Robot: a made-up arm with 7 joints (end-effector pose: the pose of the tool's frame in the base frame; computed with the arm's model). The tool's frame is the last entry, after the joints.
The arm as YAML. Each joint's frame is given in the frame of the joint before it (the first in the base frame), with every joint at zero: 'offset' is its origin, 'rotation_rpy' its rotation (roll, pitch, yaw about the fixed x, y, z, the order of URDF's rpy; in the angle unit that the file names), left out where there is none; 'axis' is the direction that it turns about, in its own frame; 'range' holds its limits. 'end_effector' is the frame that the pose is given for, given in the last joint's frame.
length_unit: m
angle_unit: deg
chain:
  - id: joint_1
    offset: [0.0, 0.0, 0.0]
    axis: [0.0, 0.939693, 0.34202]
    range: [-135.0, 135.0]
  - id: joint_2
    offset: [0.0, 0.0, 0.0]
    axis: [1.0, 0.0, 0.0]
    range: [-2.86, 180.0]
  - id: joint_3
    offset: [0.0, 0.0, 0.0]
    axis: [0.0, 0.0, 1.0]
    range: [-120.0, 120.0]
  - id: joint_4
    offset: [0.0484, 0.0, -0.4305]
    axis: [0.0, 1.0, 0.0]
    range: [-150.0, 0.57]
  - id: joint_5
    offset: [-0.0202, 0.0, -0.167]
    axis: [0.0, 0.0, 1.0]
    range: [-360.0, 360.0]
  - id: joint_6
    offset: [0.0, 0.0, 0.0]
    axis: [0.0, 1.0, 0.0]
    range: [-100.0, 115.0]
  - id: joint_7
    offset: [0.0, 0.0, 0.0]
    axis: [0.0, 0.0, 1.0]
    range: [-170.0, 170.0]
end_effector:
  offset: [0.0, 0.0, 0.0]
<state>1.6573 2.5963 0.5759 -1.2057 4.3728 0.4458 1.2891</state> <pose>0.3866 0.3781 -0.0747 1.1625 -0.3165 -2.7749</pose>
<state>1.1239 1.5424 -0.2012 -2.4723 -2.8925 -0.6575 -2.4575</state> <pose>-0.0608 0.3333 -0.1038 0.0147 -0.1959 -0.4205</pose>
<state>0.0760 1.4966 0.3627 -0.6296 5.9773 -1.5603 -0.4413</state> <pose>0.1068 0.5822 -0.0048 1.4026 -1.4132 -1.9875</pose>
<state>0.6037 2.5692 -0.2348 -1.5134 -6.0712 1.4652 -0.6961</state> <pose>0.3068 0.3460 0.2093 1.9293 1.5644 -0.9834</pose>
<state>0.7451 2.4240 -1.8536 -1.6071 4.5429 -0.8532 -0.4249</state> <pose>-0.0218 0.4377 0.2287 2.6315 -0.4365 1.6447</pose>
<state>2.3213 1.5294 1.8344 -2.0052 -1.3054 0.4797 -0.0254</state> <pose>0.0677 0.3971 0.1563 -2.0972 -0.2537 2.1637</pose>
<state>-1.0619 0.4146 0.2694 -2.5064 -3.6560 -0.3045 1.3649</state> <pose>0.3429 0.0634 0.0119 -2.8376 1.0577 -0.2845</pose>
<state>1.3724 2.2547 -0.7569 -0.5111 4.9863 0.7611 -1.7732</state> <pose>0.1334 0.5633 0.1448 0.7771 -1.0733 0.2932</pose>
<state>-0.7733 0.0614 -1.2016 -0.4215 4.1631 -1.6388 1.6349</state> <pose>0.4032 -0.1163 -0.4278 -0.3952 0.8130 -1.9863</pose>
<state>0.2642 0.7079 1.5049 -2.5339 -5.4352 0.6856 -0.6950</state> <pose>-0.0497 0.3180 -0.1227 1.5903 -1.6373 -0.2846</pose>
